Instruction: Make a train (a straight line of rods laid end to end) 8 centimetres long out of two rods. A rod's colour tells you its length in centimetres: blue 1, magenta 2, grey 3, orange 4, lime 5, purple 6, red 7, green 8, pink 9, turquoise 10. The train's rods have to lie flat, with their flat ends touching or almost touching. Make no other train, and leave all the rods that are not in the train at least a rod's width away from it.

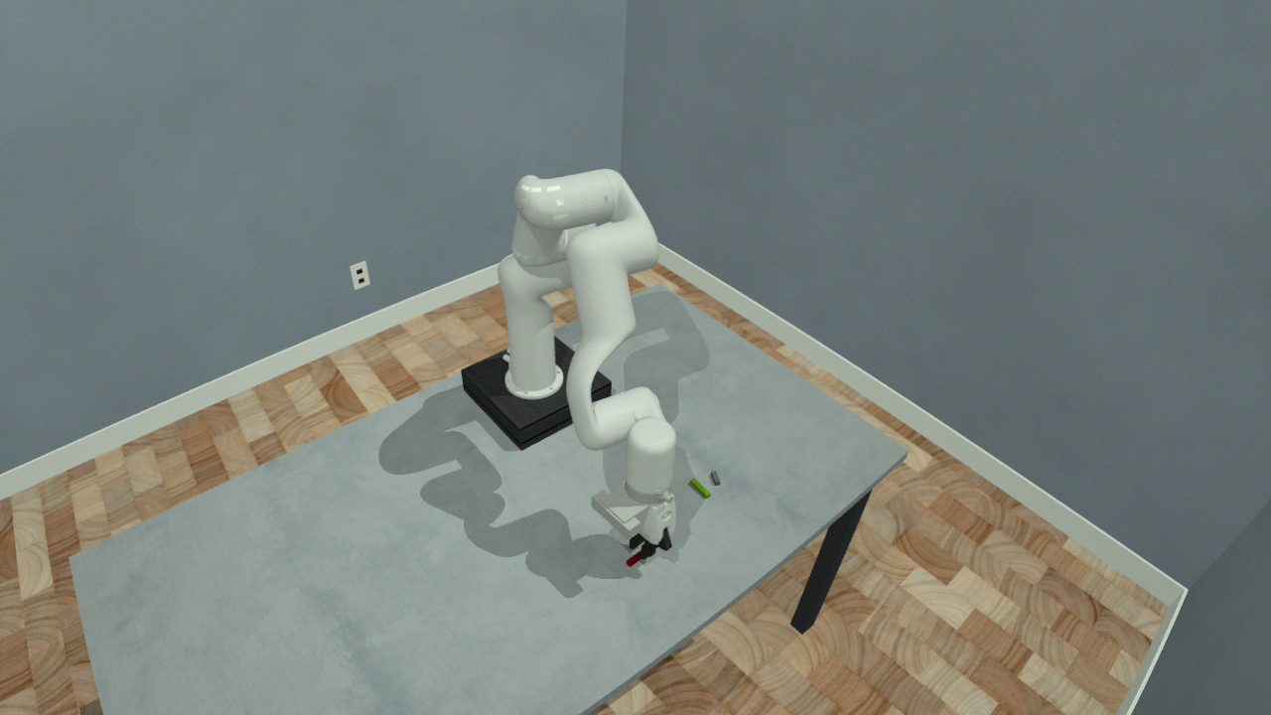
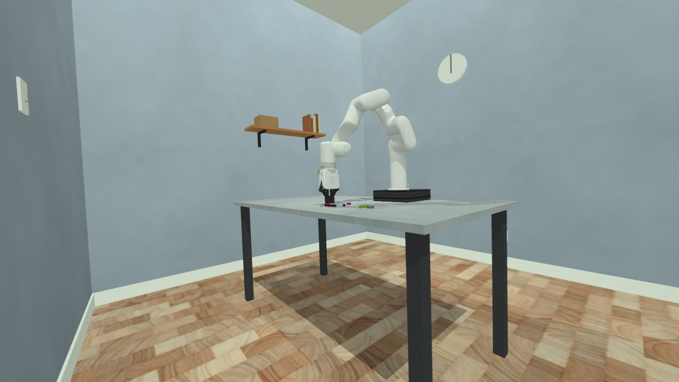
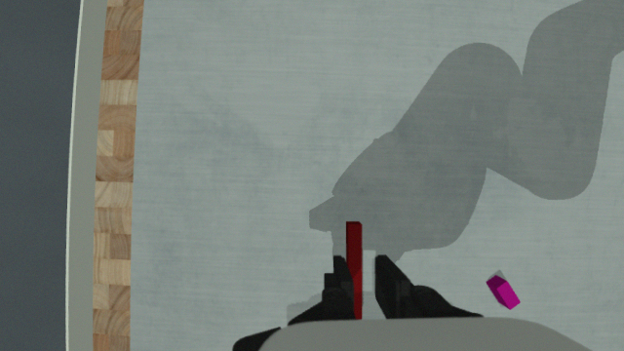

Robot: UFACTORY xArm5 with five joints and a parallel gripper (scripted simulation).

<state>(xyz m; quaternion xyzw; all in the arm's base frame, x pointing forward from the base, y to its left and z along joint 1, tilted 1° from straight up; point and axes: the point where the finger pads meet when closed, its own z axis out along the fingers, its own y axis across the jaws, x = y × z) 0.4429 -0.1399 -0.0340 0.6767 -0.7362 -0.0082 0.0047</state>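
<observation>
Right now the red rod is 30 mm below my hand. The rest, counted from my hand: lime rod 200 mm to the left, 30 mm below, 20 mm behind; then magenta rod 110 mm behind, 30 mm to the left, 30 mm below; then grey rod 240 mm to the left, 30 mm below, 20 mm behind.
</observation>
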